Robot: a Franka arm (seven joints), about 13 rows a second.
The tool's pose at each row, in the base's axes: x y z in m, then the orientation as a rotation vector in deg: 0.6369, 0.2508, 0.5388, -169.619, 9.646, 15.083; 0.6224, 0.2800, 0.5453, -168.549, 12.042, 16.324; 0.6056, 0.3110, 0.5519, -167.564, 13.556, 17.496; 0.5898, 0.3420, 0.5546, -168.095, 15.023, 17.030; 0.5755, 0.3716, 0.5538, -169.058, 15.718, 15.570; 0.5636, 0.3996, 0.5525, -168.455, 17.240, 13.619; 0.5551, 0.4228, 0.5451, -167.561, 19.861, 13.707; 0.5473, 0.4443, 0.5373, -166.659, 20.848, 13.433
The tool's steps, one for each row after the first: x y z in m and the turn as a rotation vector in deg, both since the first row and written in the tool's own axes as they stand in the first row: -0.0182, -0.0278, 0.0011, 0.902, -0.800, 1.639; -0.0389, -0.0571, 0.0029, 1.703, -1.602, 2.699; -0.0578, -0.0859, 0.0082, 1.212, -1.141, 3.673; -0.0746, -0.1129, 0.0165, 0.429, -0.025, 4.074; -0.0887, -0.1387, 0.0246, 1.208, 1.290, 4.965; -0.0979, -0.1592, 0.0372, 1.969, 1.296, 6.723; -0.1062, -0.1781, 0.0498, 2.839, 1.444, 7.367
